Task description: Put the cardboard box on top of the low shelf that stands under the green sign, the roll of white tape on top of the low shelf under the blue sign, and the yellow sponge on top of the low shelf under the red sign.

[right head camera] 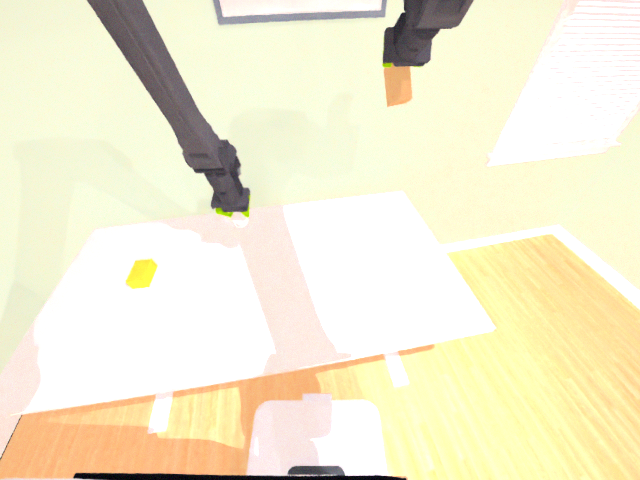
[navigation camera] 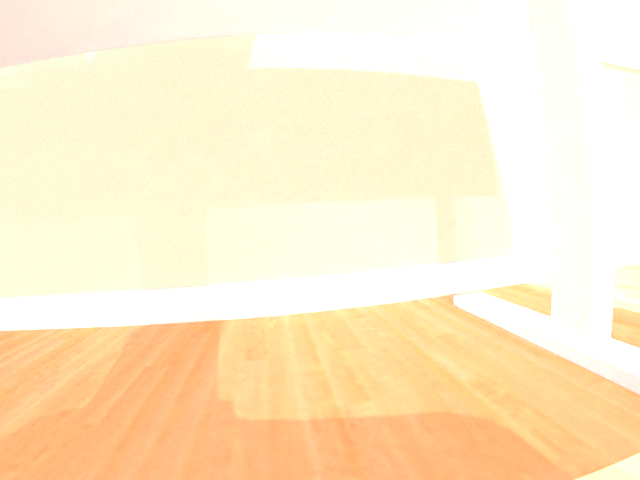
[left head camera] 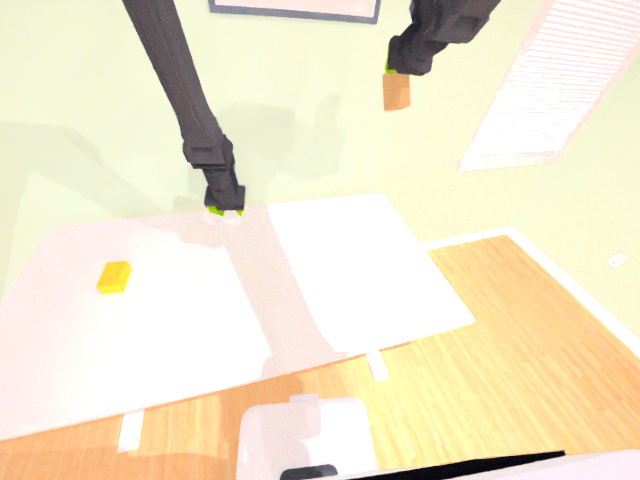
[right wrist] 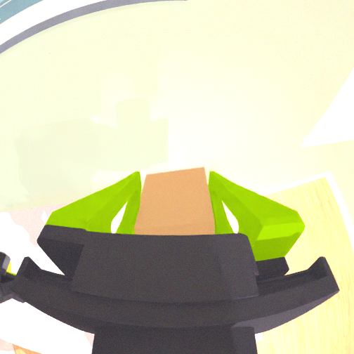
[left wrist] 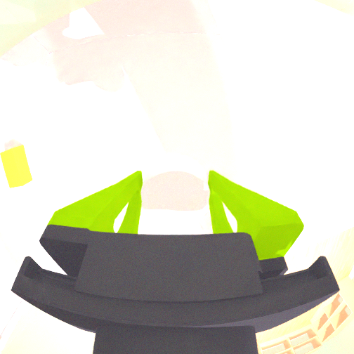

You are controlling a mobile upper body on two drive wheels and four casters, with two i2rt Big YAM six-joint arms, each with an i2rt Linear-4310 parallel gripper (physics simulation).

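Frame: origin at the left arm's base, x ahead, y left, z up, level; millimetres.
Where they show: left gripper, fingertip midpoint: (right head camera: 240, 216) (left head camera: 232, 215); right gripper, fingertip midpoint: (right head camera: 395, 60) (left head camera: 394, 68).
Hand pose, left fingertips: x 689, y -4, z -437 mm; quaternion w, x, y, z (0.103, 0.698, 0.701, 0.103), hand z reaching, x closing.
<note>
After its pixels a point has its place.
My left gripper (left head camera: 225, 212) @[y -4, x 689, z -437 mm] (right head camera: 233, 213) @[y -4, x 689, z -437 mm] (left wrist: 174, 177) is shut on the roll of white tape (right head camera: 240, 221) @[y -11, x 658, z -432 mm] (left wrist: 175, 192), which is washed out against the white table and looks raised above it. My right gripper (left head camera: 403, 74) @[y -455, x 841, z -62 mm] (right head camera: 402, 66) @[y -455, x 841, z -62 mm] (right wrist: 174, 178) is shut on the cardboard box (left head camera: 396, 93) @[y -451, x 779, z -106 mm] (right head camera: 398, 86) @[y -455, x 779, z -105 mm] (right wrist: 175, 202) and holds it high, in front of the wall. The yellow sponge (left head camera: 114, 277) @[y 406, x 621, z -645 mm] (right head camera: 141, 273) @[y 405, x 623, z -645 mm] (left wrist: 16, 166) lies on the table, to the left of the left gripper. The low shelves under the green, blue and red signs cannot be made out.
The white table (left head camera: 361, 268) @[y -451, x 662, z -690 mm] (right head camera: 377, 268) @[y -469, x 666, z -690 mm] stands against the pale green wall, its legs on a wooden floor (left head camera: 516, 335) @[y -1652, x 603, z -1410 mm] (navigation camera: 310, 372) @[y -180, x 798, z -1410 mm]. A framed picture (left head camera: 294, 17) @[y -198, x 1139, z 3 mm] hangs above and window blinds (left head camera: 537, 93) @[y -1490, x 1409, z -207 mm] are at the right. Wooden shelving (left wrist: 302, 337) shows at the left wrist view's lower right.
</note>
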